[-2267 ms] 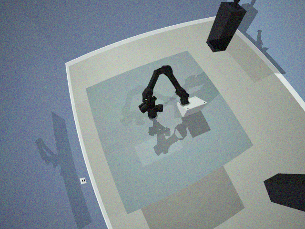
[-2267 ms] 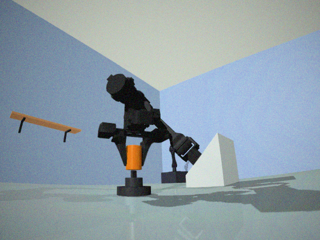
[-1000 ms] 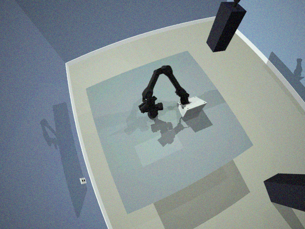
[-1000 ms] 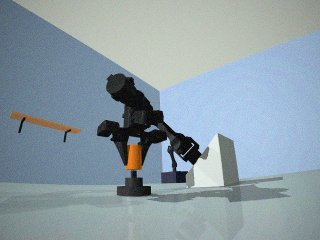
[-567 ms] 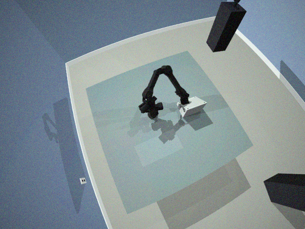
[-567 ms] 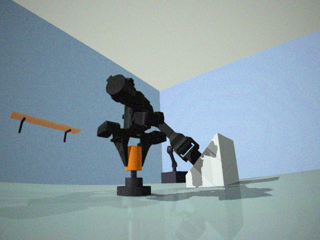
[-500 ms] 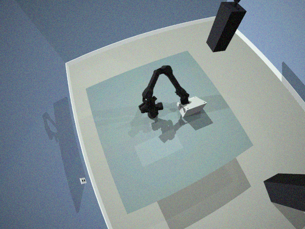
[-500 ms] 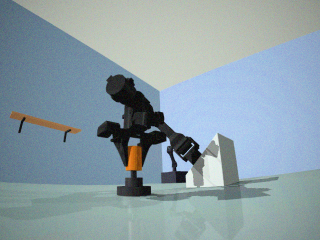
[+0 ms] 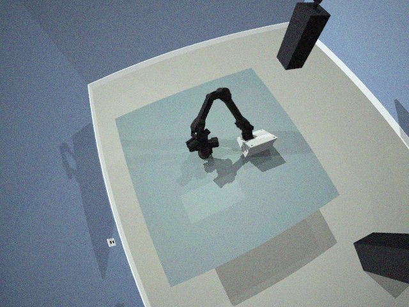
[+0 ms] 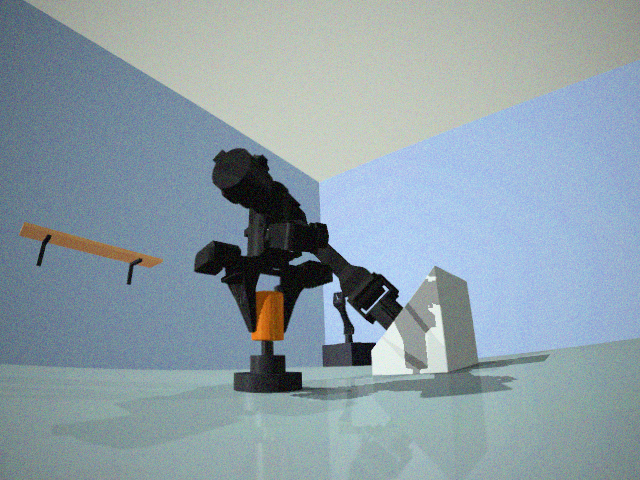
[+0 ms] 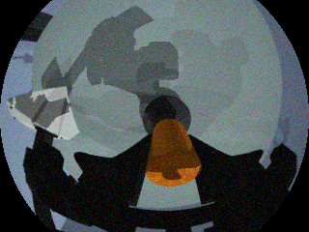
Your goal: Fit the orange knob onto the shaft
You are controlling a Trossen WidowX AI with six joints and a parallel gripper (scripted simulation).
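My gripper tip is 20 mm below the orange knob. Also, from my gripper tip: round dark pedestal (40 mm below).
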